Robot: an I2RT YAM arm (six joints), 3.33 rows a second.
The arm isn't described. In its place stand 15 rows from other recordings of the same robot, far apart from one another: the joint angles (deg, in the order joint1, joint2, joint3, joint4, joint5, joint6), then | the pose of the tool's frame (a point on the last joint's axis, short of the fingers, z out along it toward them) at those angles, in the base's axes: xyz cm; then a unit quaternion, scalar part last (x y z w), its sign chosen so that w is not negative.
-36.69, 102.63, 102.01, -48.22, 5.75, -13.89 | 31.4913 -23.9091 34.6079 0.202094 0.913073 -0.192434 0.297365
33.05, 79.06, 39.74, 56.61, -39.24, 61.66 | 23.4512 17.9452 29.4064 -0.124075 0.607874 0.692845 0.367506
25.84, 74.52, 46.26, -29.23, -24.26, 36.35 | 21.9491 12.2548 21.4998 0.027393 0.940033 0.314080 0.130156
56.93, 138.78, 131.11, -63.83, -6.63, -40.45 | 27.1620 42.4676 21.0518 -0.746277 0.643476 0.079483 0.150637
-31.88, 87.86, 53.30, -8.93, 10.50, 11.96 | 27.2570 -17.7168 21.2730 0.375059 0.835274 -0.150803 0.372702
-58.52, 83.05, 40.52, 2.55, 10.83, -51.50 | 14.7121 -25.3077 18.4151 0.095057 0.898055 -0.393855 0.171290
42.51, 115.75, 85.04, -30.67, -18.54, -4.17 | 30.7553 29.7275 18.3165 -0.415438 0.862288 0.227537 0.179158
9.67, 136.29, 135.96, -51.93, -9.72, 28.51 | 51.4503 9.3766 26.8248 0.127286 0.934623 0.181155 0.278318
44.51, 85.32, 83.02, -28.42, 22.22, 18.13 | 25.0201 22.7080 37.2103 -0.101825 0.852106 0.109183 0.501623
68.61, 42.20, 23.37, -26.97, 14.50, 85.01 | 6.3480 13.7626 19.0788 0.178087 0.902952 0.336690 0.199003
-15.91, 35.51, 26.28, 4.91, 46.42, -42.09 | 14.1812 -6.7239 27.9347 0.108380 0.717090 -0.555714 0.406470
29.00, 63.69, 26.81, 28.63, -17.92, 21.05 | 20.6107 12.6772 23.5634 -0.153453 0.738050 0.380156 0.535925
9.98, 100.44, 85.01, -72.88, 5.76, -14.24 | 31.8927 5.2493 25.6411 -0.208777 0.976561 -0.050752 0.012851
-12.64, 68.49, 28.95, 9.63, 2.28, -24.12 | 23.9059 -5.5062 19.4778 -0.076647 0.862118 -0.174186 0.469614
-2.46, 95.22, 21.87, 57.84, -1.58, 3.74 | 27.7083 -1.0921 12.9567 0.034713 0.795266 0.017735 0.605007
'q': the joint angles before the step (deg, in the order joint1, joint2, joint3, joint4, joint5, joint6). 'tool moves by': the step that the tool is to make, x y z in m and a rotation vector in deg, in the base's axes. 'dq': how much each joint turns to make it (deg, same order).
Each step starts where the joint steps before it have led.
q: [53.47 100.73 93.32 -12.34 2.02 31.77]
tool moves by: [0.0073 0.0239 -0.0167 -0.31 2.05 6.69]
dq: [0.58 5.33 3.41 0.44 -6.24 -0.76]
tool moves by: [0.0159 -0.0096 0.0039 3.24 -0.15 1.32]
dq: [-2.71 0.06 -0.17 2.94 -4.42 0.37]
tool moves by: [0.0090 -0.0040 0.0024 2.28 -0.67 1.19]
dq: [-1.43 0.32 0.02 2.50 -2.77 0.10]
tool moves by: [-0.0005 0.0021 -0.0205 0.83 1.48 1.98]
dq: [0.04 0.24 -4.33 4.49 -2.33 1.08]
